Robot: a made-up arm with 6 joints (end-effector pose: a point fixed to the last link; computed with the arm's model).
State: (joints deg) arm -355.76 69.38 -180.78 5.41 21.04 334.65
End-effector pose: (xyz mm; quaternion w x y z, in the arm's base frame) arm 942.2 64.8 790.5 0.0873 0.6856 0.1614 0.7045
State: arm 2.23 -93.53 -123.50 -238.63 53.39 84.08
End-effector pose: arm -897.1 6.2 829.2 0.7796 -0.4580 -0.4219 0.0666
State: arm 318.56 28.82 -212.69 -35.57 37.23 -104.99
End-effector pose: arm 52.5 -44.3 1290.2 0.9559 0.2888 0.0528 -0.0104
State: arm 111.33 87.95 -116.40 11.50 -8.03 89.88
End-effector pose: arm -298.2 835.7 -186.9 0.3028 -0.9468 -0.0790 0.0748
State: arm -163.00 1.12 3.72 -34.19 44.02 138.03
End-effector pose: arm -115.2 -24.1 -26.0 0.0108 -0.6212 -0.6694 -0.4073
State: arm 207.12 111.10 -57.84 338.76 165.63 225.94
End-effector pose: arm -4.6 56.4 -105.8 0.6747 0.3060 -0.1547 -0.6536
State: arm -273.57 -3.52 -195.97 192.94 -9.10 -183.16
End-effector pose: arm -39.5 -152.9 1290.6 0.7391 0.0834 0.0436 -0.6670
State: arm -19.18 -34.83 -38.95 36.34 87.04 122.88
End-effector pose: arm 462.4 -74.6 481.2 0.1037 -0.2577 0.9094 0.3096
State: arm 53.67 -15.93 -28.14 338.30 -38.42 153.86
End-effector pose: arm 277.2 487.6 478.1 0.6311 -0.6180 0.4459 0.1451
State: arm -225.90 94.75 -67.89 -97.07 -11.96 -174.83
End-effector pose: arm -209.8 17.3 -391.7 0.2633 0.8971 0.3547 -0.0062
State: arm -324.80 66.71 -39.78 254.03 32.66 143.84
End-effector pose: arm 108.1 96.5 -275.7 0.2995 0.9525 0.0408 0.0374
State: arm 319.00 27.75 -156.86 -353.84 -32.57 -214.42
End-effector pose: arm 361.6 -338.8 1192.7 0.8044 0.0448 0.1566 -0.5713
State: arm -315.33 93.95 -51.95 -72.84 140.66 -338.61
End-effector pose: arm 180.7 -60.4 -173.8 0.8160 -0.0964 0.3752 -0.4290
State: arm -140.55 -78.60 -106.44 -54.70 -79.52 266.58
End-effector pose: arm 538.8 272.6 866.7 0.4197 -0.4366 0.4937 -0.6241
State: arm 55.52 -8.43 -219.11 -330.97 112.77 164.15
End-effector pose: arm -283.8 -262.6 1093.4 0.7525 -0.5049 0.2798 0.3170
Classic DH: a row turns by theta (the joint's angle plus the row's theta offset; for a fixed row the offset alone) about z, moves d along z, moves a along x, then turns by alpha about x. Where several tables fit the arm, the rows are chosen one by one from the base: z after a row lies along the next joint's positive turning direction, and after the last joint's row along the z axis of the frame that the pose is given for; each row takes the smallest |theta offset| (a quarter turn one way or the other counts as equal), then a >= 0, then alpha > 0; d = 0 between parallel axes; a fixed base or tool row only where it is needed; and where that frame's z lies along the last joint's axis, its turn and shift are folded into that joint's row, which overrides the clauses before.
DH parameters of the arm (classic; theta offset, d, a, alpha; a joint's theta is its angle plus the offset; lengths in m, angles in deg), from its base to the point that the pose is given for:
joint 1: 0 0.3164 0 -90
joint 2: -79.35 0 0.369 0
joint 3: 79.35 0 0.1168 -90
joint 4: 0 0.5163 0 90
joint 5: 0 0 0.1124 -90
joint 6: 0 0.1435 0 0

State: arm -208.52 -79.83 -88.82 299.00 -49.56 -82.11
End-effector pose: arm 313.1 -351.4 1001.5 0.1036 0.1025 0.3677 -0.9185
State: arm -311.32 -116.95 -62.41 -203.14 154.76 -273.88
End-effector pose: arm -454.7 -420.3 650.2 0.1238 -0.4920 -0.8414 0.1861
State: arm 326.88 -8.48 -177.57 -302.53 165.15 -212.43
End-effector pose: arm 10.7 139.4 1085.2 0.1537 -0.4741 0.8652 -0.0551
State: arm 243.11 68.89 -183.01 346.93 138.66 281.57
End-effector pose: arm -410.2 -719.4 528.0 0.2215 -0.8944 0.3835 0.0627
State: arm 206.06 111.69 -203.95 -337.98 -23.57 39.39
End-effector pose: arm -838.3 -343.0 408.1 0.6414 -0.2171 -0.4996 0.5402
